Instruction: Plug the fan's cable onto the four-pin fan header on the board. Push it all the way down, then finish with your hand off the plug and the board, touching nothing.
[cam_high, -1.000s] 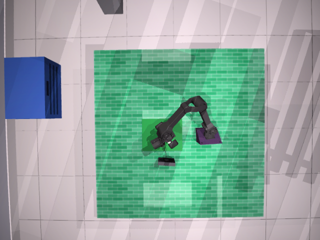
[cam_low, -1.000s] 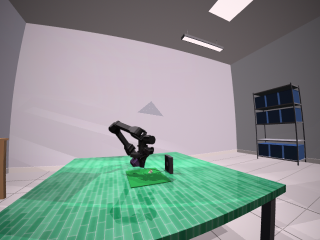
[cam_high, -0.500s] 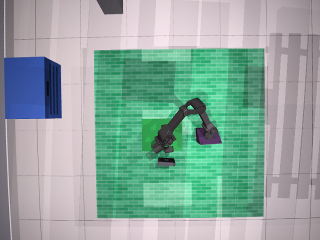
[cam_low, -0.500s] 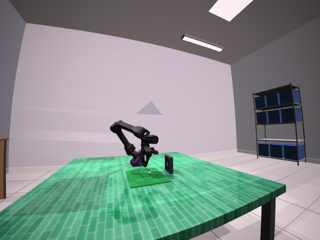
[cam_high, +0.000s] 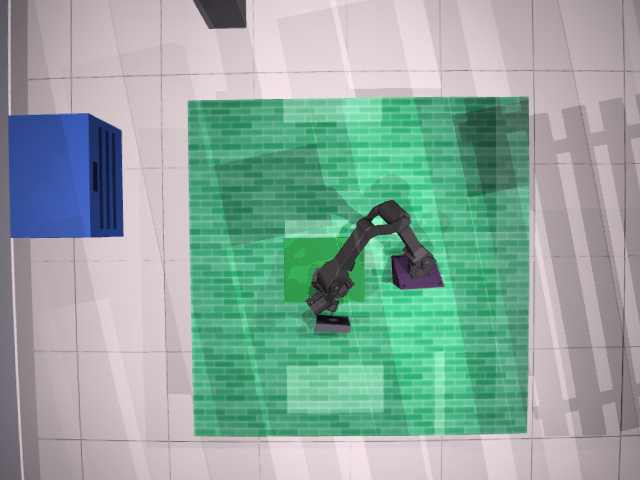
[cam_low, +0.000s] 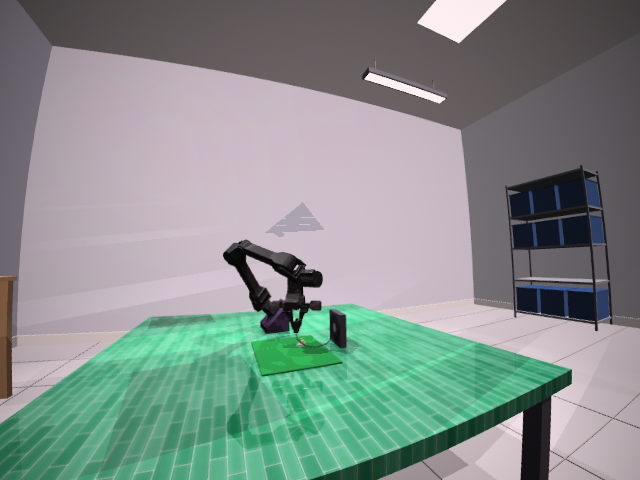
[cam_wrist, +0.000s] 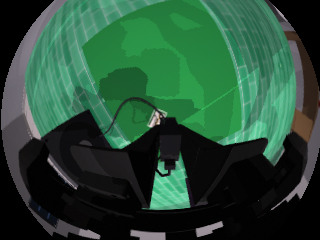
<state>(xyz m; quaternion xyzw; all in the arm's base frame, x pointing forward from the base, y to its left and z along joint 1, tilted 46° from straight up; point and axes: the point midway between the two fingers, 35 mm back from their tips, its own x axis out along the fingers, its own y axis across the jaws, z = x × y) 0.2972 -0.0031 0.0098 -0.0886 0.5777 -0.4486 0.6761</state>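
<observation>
The fan header is 1 cm behind my gripper tip, 2 cm to the left of it and 7 cm below it. Round my gripper tip: dark plug: 1 cm behind, 1 cm above; then black fan: 3 cm ahead, 15 cm to the left, 1 cm below; then green board: 4 cm ahead, 3 cm to the right, 8 cm below.
</observation>
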